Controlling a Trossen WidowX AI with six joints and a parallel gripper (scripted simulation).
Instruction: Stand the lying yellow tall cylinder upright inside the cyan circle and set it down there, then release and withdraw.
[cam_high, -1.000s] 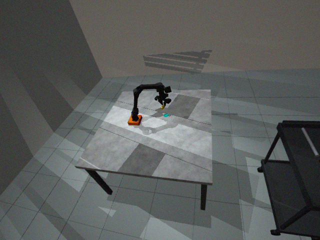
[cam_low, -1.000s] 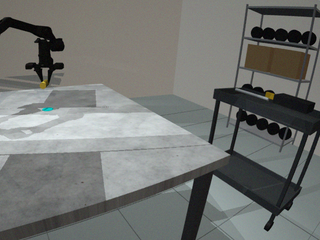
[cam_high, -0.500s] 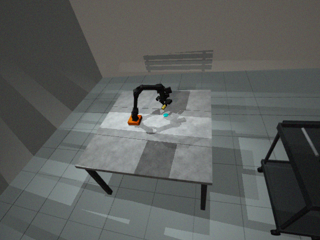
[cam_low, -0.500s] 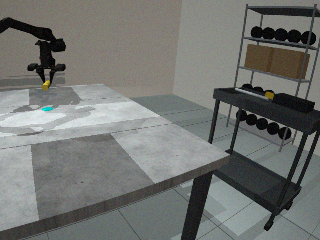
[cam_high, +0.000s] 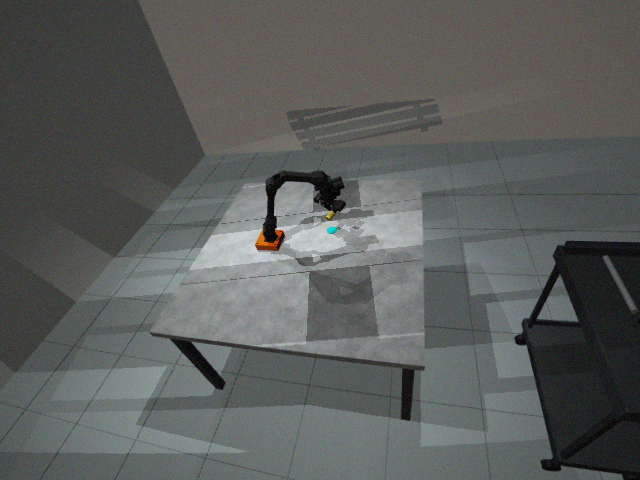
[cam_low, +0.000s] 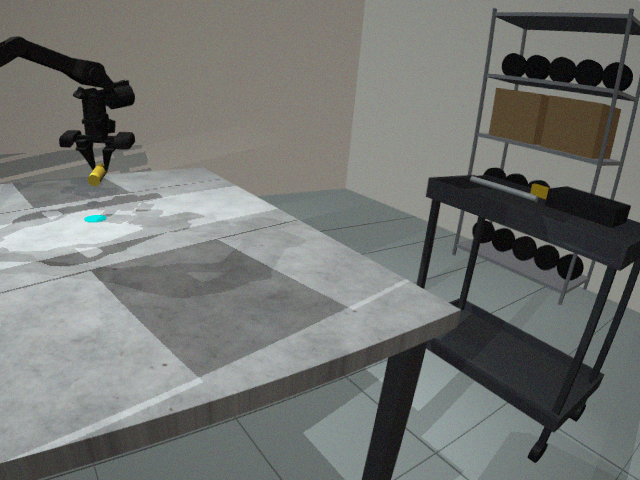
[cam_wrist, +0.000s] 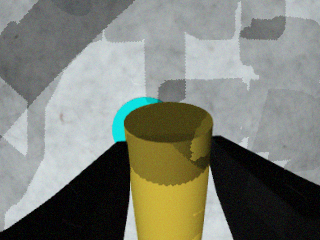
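The cyan circle is 20 mm behind my gripper tip, 20 mm to the right of it and 130 mm below it. From my gripper tip the other things lie so: yellow tall cylinder (10 mm behind, 20 mm to the right, 10 mm below).
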